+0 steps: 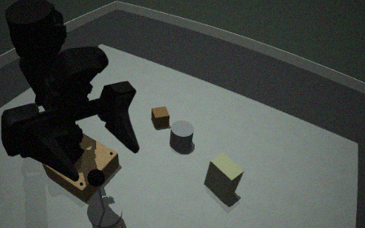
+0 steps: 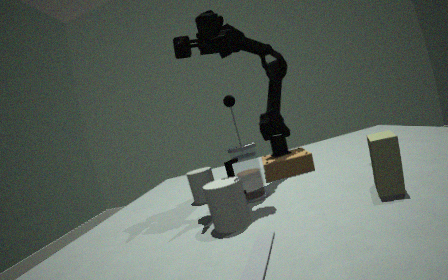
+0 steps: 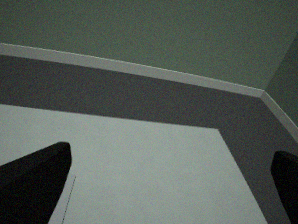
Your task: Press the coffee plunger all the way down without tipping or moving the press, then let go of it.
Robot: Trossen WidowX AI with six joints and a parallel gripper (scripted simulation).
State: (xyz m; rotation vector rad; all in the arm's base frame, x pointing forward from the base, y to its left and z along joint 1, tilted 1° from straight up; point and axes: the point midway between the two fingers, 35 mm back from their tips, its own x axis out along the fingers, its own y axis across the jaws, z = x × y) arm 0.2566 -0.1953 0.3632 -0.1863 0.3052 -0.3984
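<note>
My gripper tip is now 28 cm above the coffee press, 6 cm past it and 4 cm to the right of it. Round my gripper tip: orange cube: 50 cm to the left, 39 cm below, 13 cm behind; then tall yellow box: 36 cm below, 31 cm to the left, 14 cm ahead.
</note>
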